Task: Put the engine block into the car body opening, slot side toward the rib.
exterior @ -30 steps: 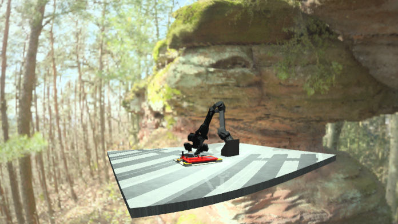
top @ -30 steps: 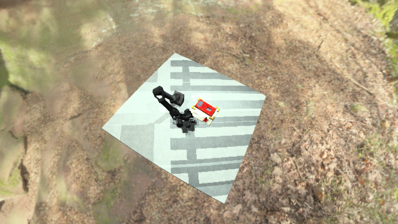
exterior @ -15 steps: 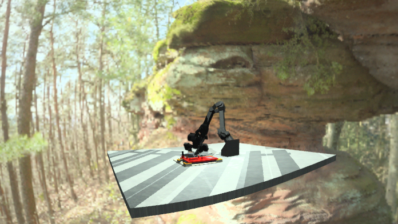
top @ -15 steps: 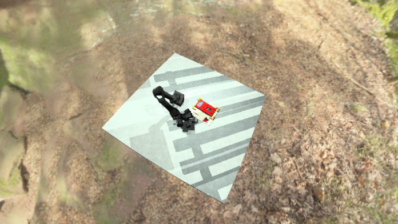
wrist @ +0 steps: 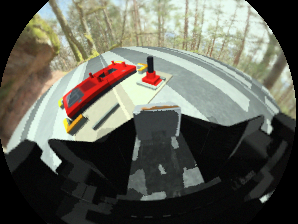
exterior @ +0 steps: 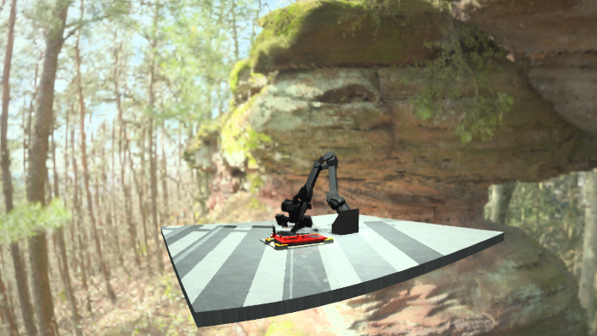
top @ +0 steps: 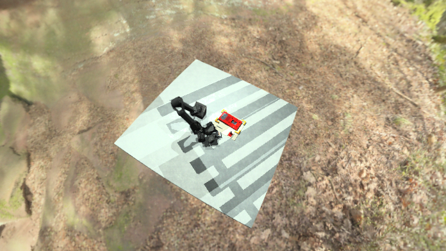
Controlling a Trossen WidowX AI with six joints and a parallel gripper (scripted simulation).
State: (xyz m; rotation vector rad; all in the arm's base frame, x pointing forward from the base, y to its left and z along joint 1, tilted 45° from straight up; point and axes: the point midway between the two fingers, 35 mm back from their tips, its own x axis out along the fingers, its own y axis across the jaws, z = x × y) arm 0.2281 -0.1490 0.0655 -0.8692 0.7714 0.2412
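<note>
Now: the grey engine block 10 mm behind my gripper tip.
</note>
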